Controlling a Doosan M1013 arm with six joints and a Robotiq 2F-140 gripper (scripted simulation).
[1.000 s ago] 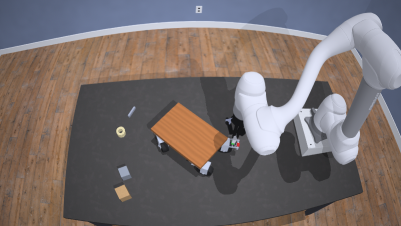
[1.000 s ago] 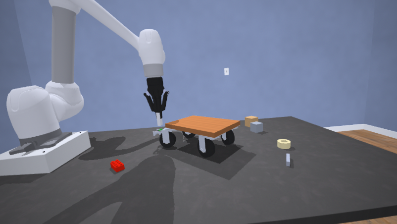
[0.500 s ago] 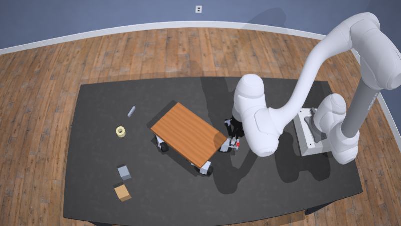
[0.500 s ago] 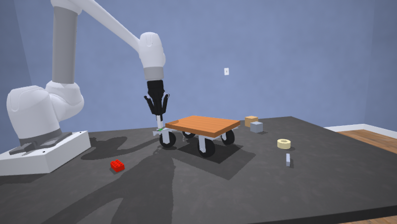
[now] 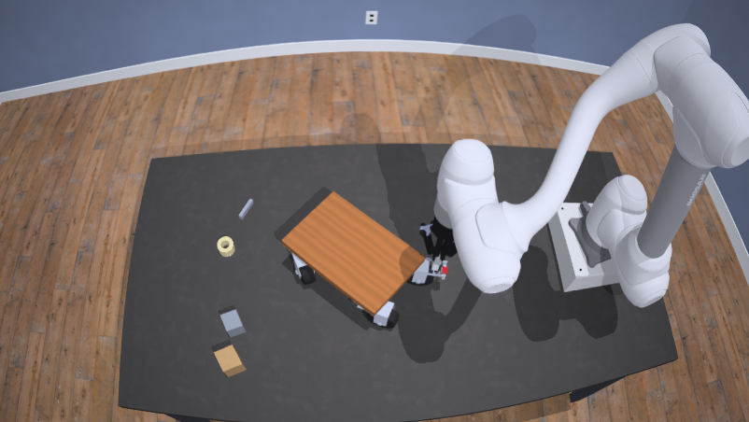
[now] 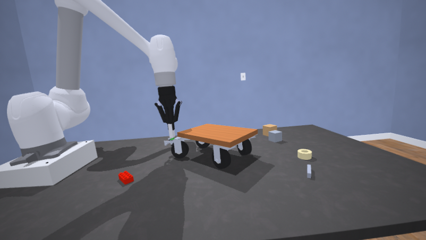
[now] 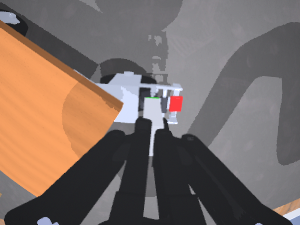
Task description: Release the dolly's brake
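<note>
My hand is 1 cm past the brake pedal and 5 cm above it. The rest, counted from my hand: grey cube 55 cm ahead, 2 cm to the left, 11 cm below; then small grey bar 45 cm ahead, 35 cm to the right, 13 cm below; then red brick 18 cm behind, 16 cm to the right, 12 cm below.
</note>
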